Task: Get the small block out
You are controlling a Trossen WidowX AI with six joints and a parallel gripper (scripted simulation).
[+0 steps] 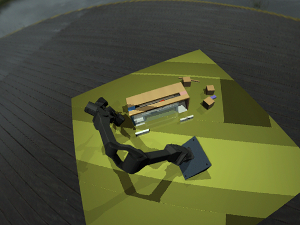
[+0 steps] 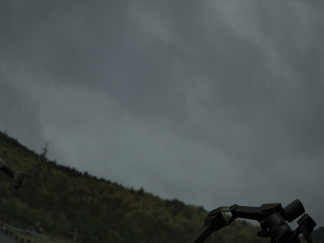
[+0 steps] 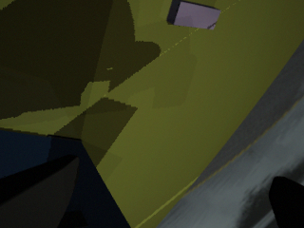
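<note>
The tan box is 60 mm behind my gripper tip, 280 mm to the right of it and 80 mm below it. The rest, counted from my gripper tip: red block (50 mm behind, 310 mm to the right, 60 mm below).
</note>
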